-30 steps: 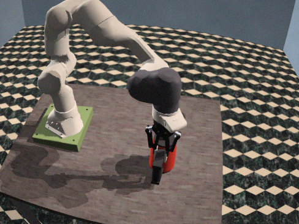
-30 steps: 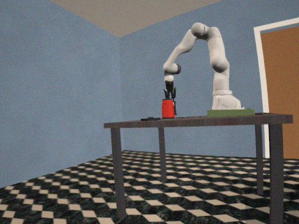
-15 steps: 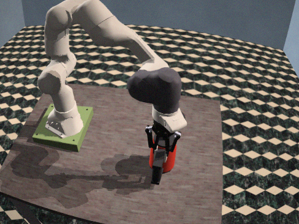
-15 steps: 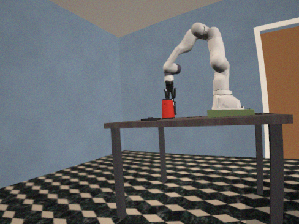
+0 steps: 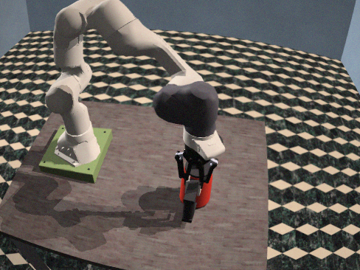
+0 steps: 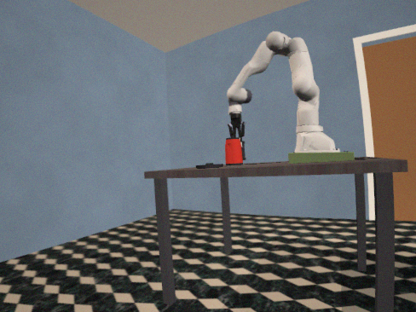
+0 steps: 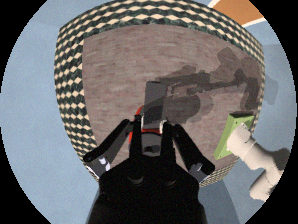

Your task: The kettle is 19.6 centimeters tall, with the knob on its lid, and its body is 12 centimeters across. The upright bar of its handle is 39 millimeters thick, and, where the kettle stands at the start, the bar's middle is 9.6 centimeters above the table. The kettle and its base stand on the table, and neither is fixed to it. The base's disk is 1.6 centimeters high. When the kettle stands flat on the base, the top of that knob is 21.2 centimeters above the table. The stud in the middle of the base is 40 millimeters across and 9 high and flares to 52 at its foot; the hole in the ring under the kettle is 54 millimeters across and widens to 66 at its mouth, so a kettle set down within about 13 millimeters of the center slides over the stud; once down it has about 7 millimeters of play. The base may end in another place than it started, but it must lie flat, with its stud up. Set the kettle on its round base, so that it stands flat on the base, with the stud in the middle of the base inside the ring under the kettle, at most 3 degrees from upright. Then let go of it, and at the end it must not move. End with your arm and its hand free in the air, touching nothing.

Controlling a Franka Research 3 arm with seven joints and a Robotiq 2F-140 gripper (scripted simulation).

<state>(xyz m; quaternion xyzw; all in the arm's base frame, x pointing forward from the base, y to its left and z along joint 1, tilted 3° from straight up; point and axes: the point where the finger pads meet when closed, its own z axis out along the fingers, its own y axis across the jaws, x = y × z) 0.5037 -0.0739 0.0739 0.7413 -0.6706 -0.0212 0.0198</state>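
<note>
Right now the red kettle is 60 mm below my hand and 30 mm to the left of it. Round my hand: round kettle base (370 mm to the left, 140 mm below, 50 mm behind).
</note>
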